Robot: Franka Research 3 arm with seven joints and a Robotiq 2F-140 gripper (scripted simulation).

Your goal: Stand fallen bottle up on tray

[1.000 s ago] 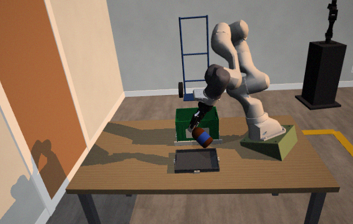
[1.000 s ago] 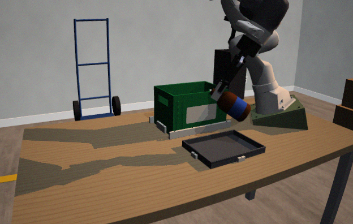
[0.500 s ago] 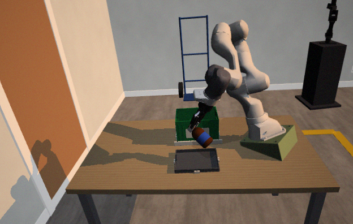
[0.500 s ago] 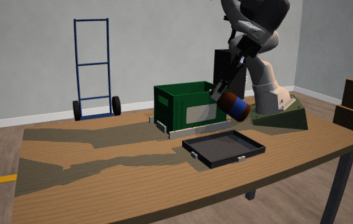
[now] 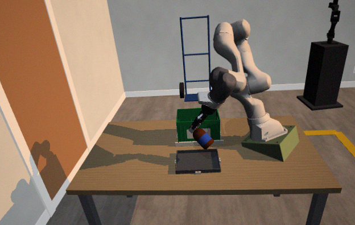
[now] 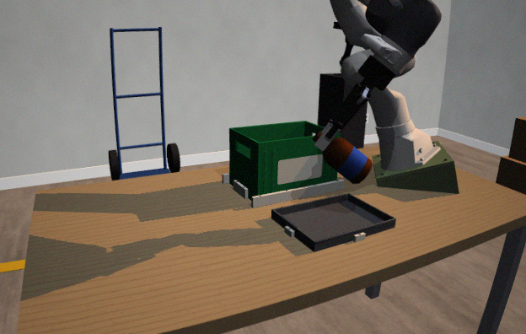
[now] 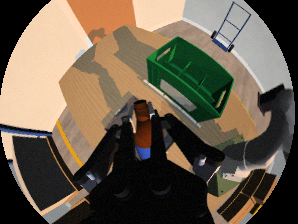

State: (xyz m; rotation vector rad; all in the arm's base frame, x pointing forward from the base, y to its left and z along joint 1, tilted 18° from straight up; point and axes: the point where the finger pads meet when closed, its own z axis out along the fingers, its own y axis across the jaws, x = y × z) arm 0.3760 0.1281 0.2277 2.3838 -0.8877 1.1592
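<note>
Now: the bottle 50 mm below my hand, 30 mm behind it and 20 mm to the left of it. Also, from my hand: green crate: 230 mm to the right, 130 mm below, 40 mm behind; tray: 200 mm below, 50 mm to the left.
</note>
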